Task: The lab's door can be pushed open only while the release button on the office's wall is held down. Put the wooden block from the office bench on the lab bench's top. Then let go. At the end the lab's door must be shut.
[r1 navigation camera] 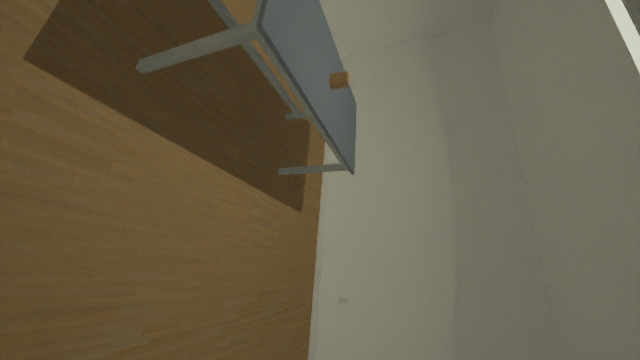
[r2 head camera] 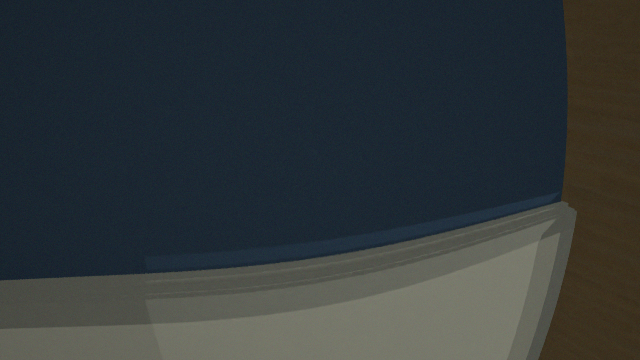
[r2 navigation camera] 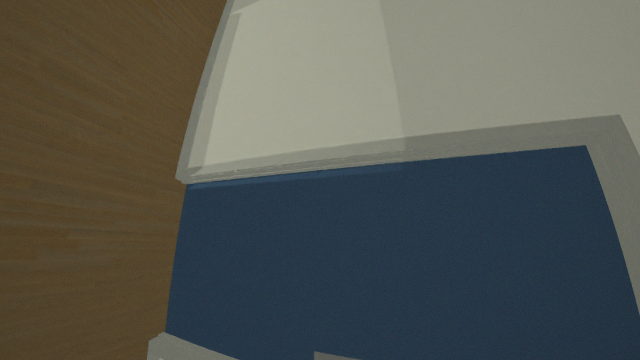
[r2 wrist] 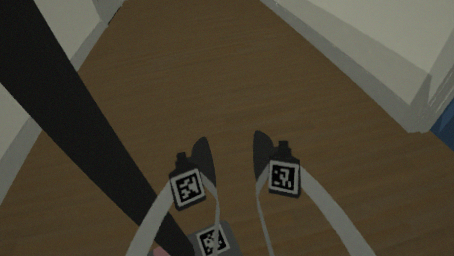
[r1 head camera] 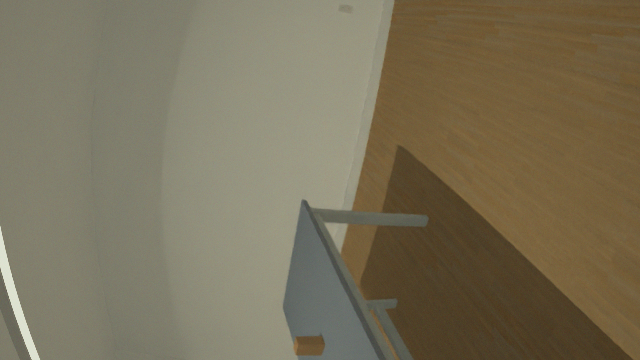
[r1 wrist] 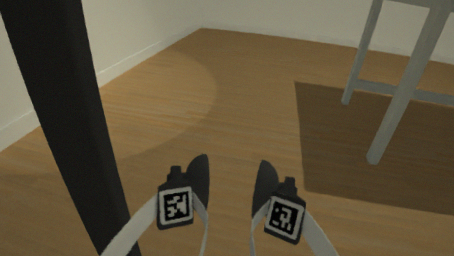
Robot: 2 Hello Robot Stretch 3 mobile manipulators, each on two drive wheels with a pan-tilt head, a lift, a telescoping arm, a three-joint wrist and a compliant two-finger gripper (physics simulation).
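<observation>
The wooden block [r1 head camera: 309, 345] [r1 navigation camera: 339, 80] rests on the blue-grey top of the office bench [r1 head camera: 320, 280] [r1 navigation camera: 310, 65]. In the r1 wrist view, r1's gripper [r1 wrist: 232, 170] is open and empty above the floor, with legs of the bench [r1 wrist: 407, 90] at the right. The blue door [r2 head camera: 300, 125] [r2 navigation camera: 400, 250] fills much of r2's head and navigation views and looks shut in its grey frame. A sliver of the door [r2 wrist: 446, 125] shows in the r2 wrist view. r2's gripper [r2 wrist: 231, 145] is open and empty above the floor. The release button and lab bench do not show.
A small wall plate [r1 head camera: 345, 8] [r1 navigation camera: 343, 300] sits low on the pale office wall [r1 head camera: 250, 125] [r1 navigation camera: 390, 225], away from the bench. r1's dark mast [r1 wrist: 65, 110] and r2's dark mast [r2 wrist: 75, 115] cross their wrist views. A wall corner with skirting [r2 wrist: 417, 117] stands beside the door.
</observation>
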